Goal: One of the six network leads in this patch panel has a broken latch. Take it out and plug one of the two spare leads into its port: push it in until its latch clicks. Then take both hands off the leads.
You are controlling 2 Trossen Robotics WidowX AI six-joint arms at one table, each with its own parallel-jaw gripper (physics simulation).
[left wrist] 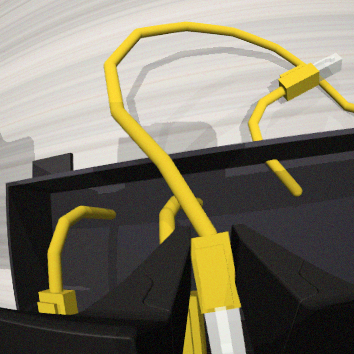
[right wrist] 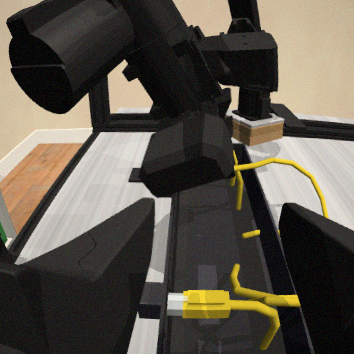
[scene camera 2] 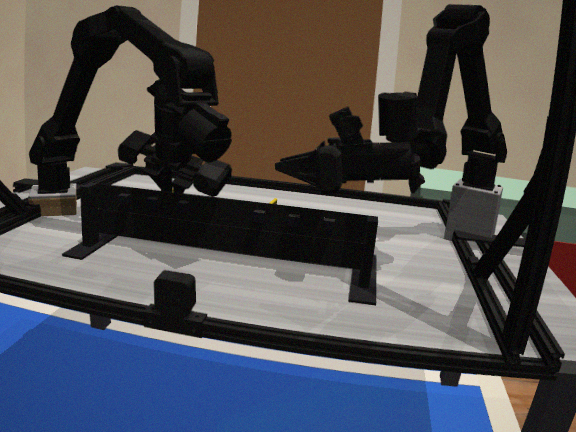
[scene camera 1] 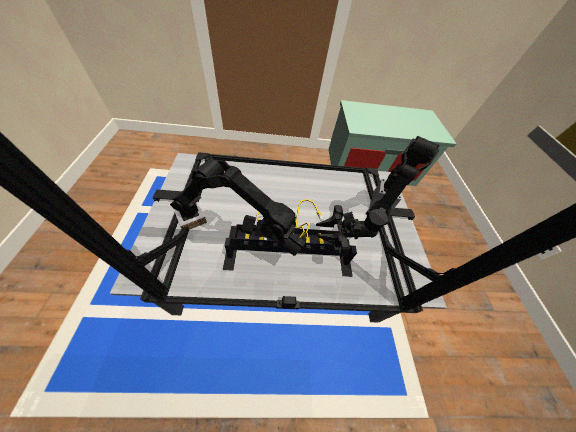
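Where they show: left gripper, fingertip midpoint: (left wrist: 209,236); right gripper, fingertip midpoint: (right wrist: 219,212) (scene camera 2: 277,164) (scene camera 1: 316,230); left arm's base at its link origin: (right wrist: 251,114) (scene camera 2: 53,189) (scene camera 1: 189,212); right arm's base at its link origin: (scene camera 2: 478,185).
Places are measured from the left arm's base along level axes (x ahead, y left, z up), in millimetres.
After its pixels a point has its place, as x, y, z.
Note:
The black patch panel (scene camera 1: 270,247) @(215, -311, 12) (scene camera 2: 225,227) @(288, -358, 18) stands on the table. My left gripper (scene camera 2: 170,189) @(224, -251, 39) (left wrist: 209,236) @(224, -251, 39) is over the panel's left half, shut on a yellow lead's plug (left wrist: 215,280) @(218, -263, 50). The plug's clear tip points to the bottom of the left wrist view; its far end is hidden. Its cable loops over the panel's edge. Another lead's plug (left wrist: 57,301) @(160, -237, 47) is at the left. A spare lead's plug (left wrist: 299,81) @(316, -214, -22) lies past the panel's edge. My right gripper (right wrist: 219,212) @(361, -378, 123) (scene camera 2: 278,166) @(361, -378, 123) is open and empty above the panel's right half. A lead's plug (right wrist: 206,304) @(350, -369, 47) shows below its fingers; whether it is seated is unclear.
Black frame rails (scene camera 1: 350,306) @(371, -637, -45) (scene camera 2: 300,345) @(313, -605, -56) run round the table (scene camera 1: 290,280) @(230, -446, -44). The left arm's wrist housing (right wrist: 190,152) @(290, -344, 109) is close ahead of the right gripper. Yellow cables (right wrist: 295,161) (scene camera 1: 308,201) loop beside the panel. A green cabinet (scene camera 1: 395,122) stands behind the table.

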